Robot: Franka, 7 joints.
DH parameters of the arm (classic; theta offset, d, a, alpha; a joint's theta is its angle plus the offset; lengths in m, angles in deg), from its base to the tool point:
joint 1: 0 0.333 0 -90
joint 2: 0 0 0 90
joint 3: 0 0.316 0.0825 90
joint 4: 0 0 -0.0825 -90
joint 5: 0 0.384 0 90
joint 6: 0 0 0.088 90
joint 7: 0 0.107 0 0
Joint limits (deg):
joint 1: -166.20..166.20
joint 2: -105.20..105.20
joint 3: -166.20..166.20
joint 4: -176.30..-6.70
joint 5: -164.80..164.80
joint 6: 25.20..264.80
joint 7: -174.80..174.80
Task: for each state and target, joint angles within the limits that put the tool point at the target. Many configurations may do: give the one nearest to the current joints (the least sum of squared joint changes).
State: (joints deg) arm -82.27 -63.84 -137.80 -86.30 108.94 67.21 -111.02
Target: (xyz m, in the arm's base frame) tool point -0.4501 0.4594 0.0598
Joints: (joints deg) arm -81.44 -78.63 -147.69 -88.13 110.31 72.83 -111.02
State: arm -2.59 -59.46 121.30 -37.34 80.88 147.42 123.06
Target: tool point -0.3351 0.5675 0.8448
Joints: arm -21.25 -37.80 107.41 -49.02 82.15 153.50 123.06
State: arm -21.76 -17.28 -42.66 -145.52 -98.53 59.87 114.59
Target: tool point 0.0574 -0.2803 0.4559
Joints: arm -21.32 -36.36 -24.60 -160.01 -88.91 39.77 114.59
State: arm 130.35 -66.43 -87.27 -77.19 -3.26 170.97 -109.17
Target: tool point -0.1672 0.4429 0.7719
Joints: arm 166.20 -32.42 -40.91 -114.53 -7.85 163.28 -109.17
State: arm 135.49 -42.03 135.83 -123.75 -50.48 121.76 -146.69
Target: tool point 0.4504 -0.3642 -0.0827
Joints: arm 156.91 -69.26 165.60 -92.01 -50.88 136.44 -146.69
